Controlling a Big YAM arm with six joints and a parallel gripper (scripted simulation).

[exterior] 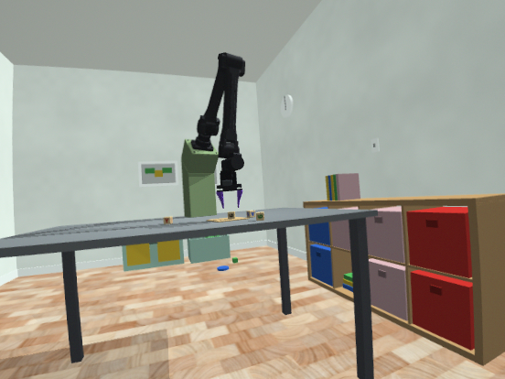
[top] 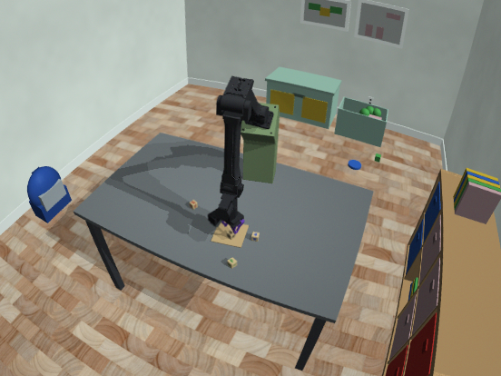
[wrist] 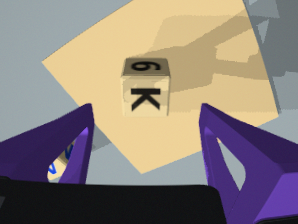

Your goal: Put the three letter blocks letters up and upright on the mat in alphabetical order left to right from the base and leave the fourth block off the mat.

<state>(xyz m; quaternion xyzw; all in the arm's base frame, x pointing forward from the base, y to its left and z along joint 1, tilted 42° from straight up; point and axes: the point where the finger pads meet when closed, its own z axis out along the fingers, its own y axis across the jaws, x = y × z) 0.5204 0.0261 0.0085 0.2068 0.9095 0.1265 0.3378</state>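
Now: hand 40 mm above the wooden block. From my hand the other things lie so: mat (20 mm behind, 10 mm to the right, 60 mm below).
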